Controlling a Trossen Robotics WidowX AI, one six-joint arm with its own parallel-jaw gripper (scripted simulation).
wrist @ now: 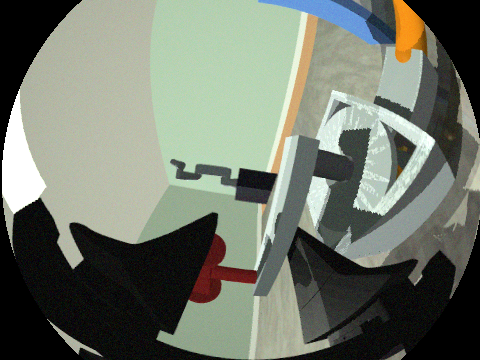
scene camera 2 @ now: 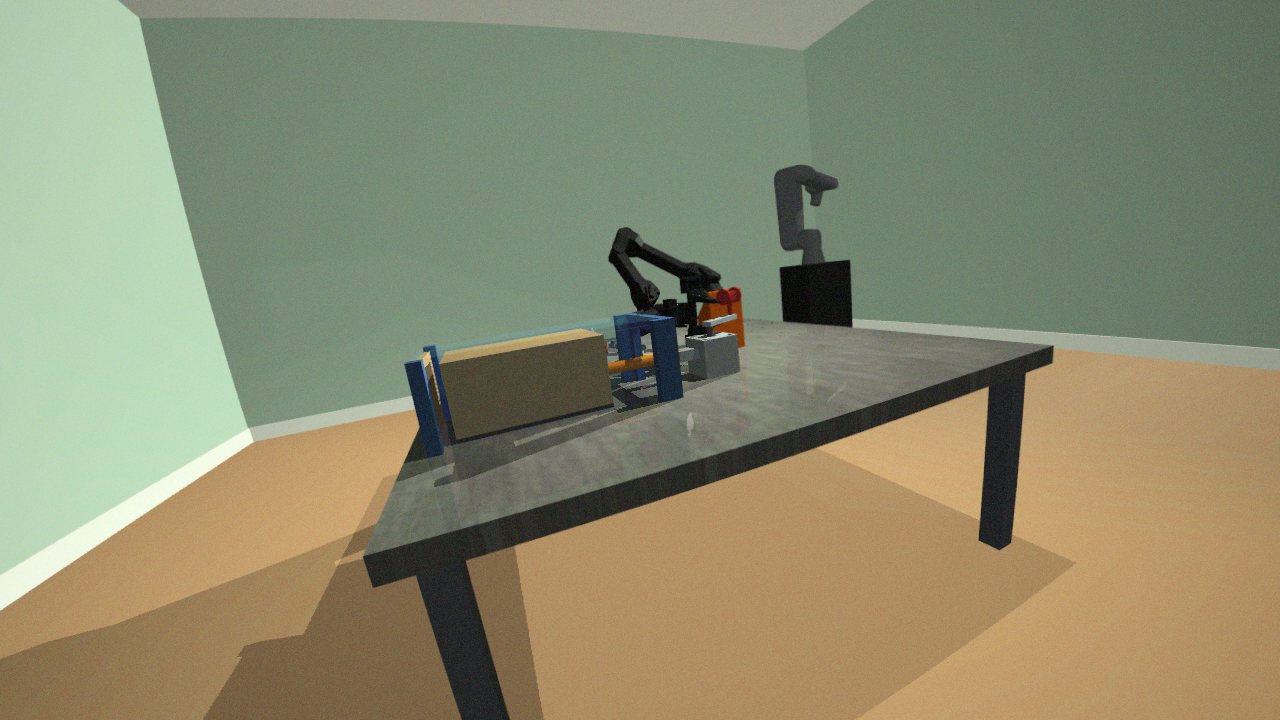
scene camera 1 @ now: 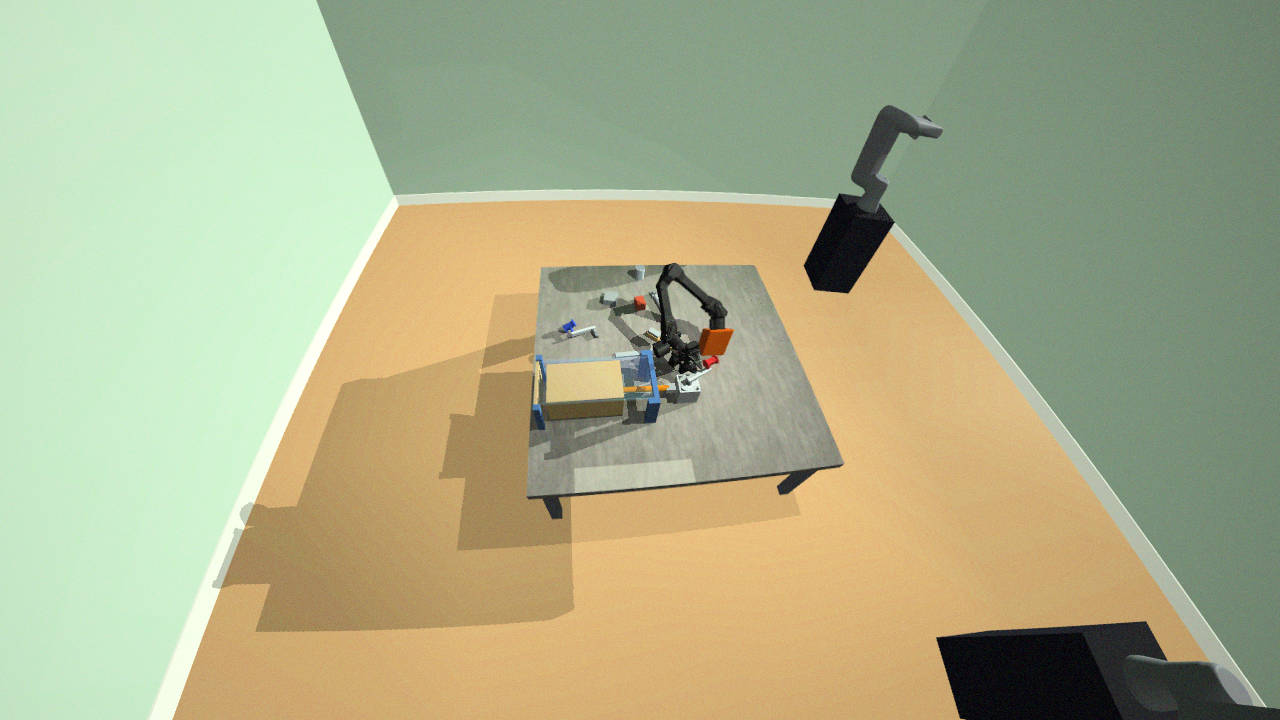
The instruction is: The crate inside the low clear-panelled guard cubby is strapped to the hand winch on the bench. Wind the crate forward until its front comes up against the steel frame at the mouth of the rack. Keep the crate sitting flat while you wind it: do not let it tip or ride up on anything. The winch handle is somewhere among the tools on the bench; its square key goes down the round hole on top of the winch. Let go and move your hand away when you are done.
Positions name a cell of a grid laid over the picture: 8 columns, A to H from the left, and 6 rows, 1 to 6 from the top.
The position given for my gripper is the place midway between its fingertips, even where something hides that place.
Labels:
my gripper: wrist E4; scene camera 2 E3; scene camera 1 E4

